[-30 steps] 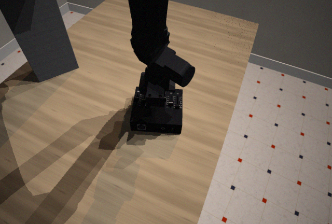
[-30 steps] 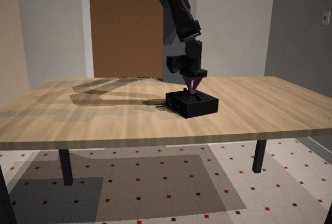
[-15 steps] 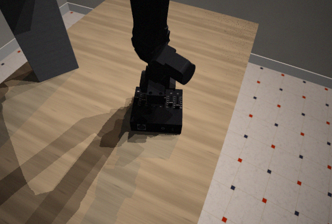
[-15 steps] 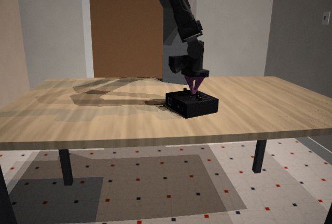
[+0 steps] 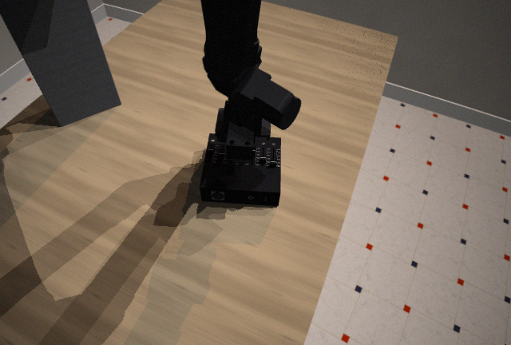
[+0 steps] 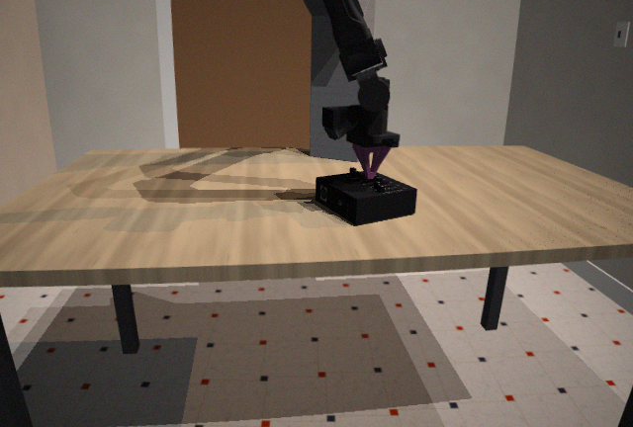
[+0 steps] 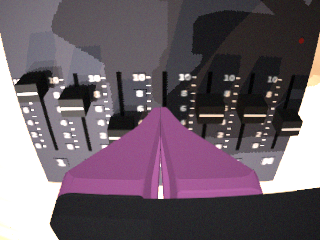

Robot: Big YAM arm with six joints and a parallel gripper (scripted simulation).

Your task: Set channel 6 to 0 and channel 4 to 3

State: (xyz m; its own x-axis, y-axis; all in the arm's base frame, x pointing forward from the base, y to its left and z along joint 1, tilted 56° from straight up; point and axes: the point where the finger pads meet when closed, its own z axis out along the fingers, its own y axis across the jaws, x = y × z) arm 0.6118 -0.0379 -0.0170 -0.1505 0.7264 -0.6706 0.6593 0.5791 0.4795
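My gripper is now 1 cm to the right of the channel 4 cap, 1 cm past it and 1 cm above it. The rest, counted from my hand: channel 5 cap 2 cm behind, 1 cm to the right, 1 cm below; channel 2 cap 4 cm ahead, 1 cm below; channel 3 cap 2 cm ahead, 1 cm to the left, 1 cm below.
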